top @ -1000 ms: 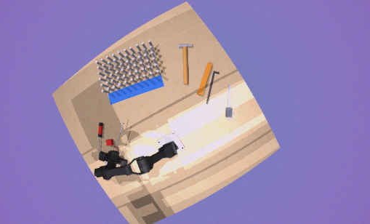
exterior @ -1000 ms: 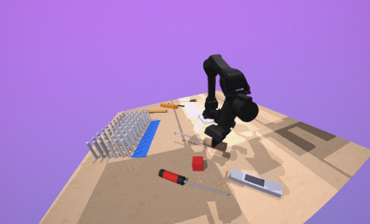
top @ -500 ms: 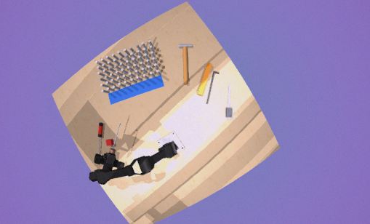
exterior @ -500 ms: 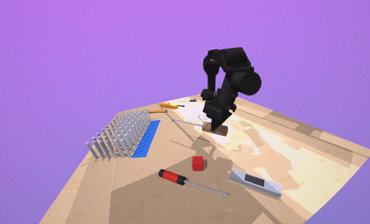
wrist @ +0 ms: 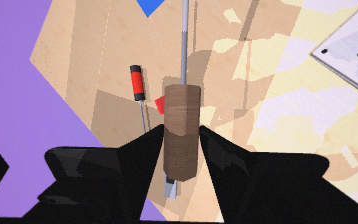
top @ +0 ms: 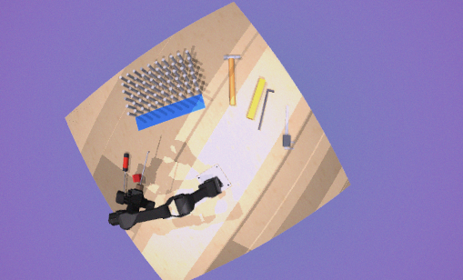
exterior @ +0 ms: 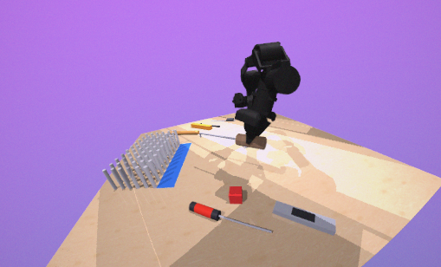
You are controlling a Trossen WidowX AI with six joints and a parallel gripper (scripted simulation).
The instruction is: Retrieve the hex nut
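Now: the blue taped strip 33 cm to the right of my gripper tip, 25 cm ahead of it and 18 cm below it. The rest, counted from my gripper tip: red cube: 16 cm below, 8 cm ahead, 3 cm to the left; then flat grey bar: 18 cm to the left, 17 cm below, 5 cm behind; then thin metal rod tool: 9 cm to the right, 6 cm ahead.
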